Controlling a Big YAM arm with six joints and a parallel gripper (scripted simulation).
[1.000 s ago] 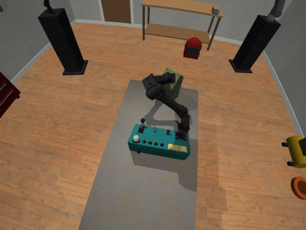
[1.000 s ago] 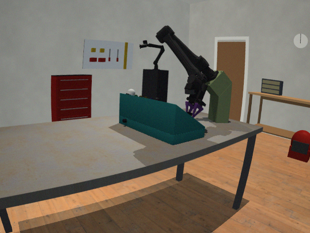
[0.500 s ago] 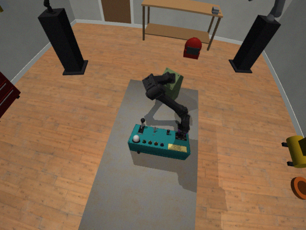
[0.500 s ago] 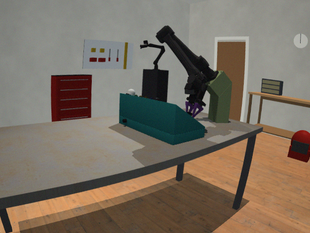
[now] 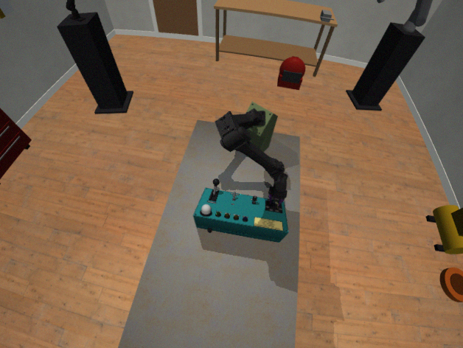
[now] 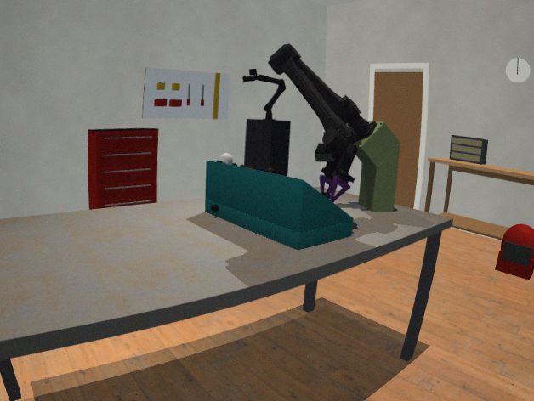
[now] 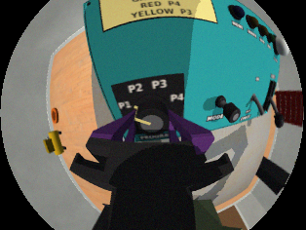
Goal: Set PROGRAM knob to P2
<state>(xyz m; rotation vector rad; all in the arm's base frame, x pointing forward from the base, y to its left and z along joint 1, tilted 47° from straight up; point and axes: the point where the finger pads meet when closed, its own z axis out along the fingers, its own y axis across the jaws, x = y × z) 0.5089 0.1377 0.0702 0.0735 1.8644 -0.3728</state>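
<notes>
My gripper is now 120 mm to the left of the small black knob and 30 mm past it. Also, from my hand: toggle 230 mm to the right, 60 mm behind; black-ball lever 340 mm to the right, 110 mm behind, 10 mm above; teal console 180 mm to the right, 20 mm below, 10 mm behind.
</notes>
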